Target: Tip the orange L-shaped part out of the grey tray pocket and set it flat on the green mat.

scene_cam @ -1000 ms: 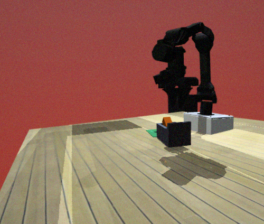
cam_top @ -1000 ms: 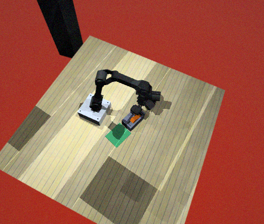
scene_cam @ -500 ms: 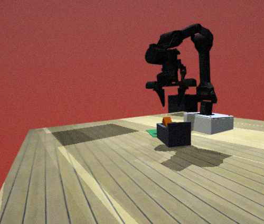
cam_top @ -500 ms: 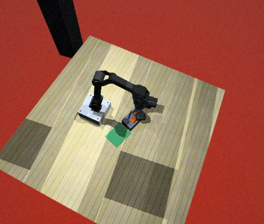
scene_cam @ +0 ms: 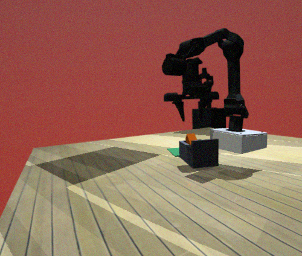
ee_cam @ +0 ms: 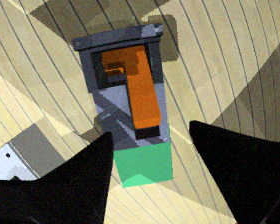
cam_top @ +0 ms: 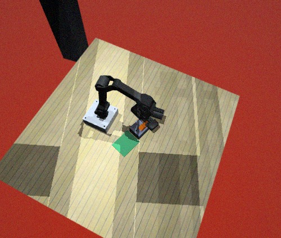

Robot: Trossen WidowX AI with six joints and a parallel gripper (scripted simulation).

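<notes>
The orange L-shaped part is 30 mm to the left of my gripper tip and 100 mm below it. The rest, counted from my gripper tip: tray 10 mm behind, 10 mm to the left, 160 mm below; then green mat 80 mm behind, 130 mm to the right, 160 mm below.
</notes>
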